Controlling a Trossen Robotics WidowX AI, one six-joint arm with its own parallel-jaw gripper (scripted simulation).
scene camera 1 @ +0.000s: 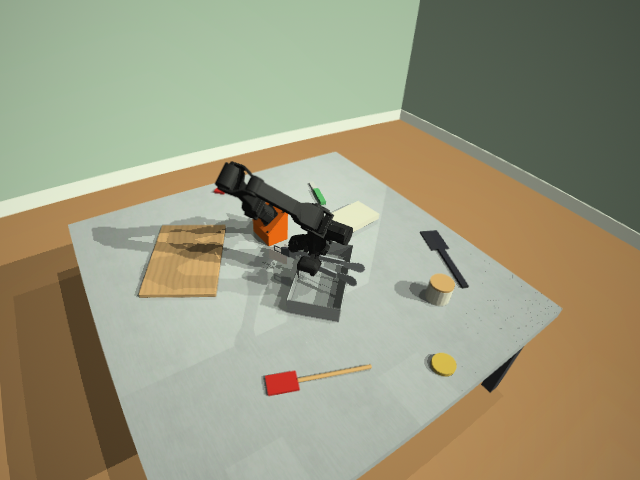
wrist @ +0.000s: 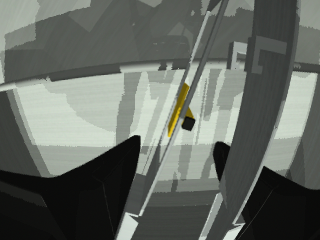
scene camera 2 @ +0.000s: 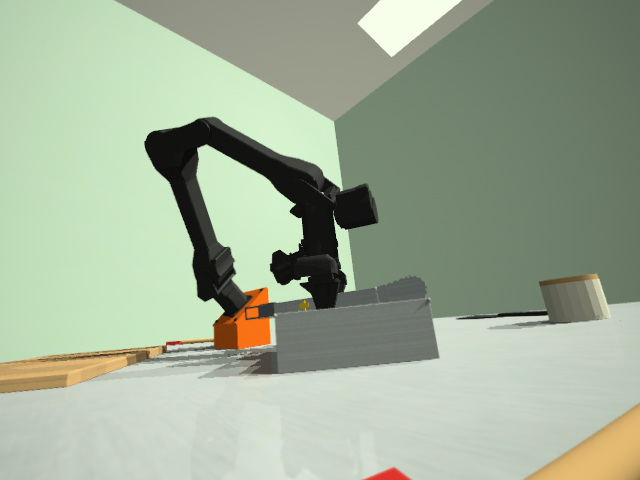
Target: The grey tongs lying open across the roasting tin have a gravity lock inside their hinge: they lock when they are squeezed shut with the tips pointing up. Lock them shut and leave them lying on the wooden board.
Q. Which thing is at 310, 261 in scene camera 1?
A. My gripper.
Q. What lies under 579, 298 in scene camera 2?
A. A lidded tub.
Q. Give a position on a red spatula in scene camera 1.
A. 285, 382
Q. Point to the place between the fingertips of my gripper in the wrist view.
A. At 178, 145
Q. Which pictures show the cream block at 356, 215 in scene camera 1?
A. Scene camera 1 only.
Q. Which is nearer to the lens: the lidded tub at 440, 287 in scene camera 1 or the cream block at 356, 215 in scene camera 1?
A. The lidded tub.
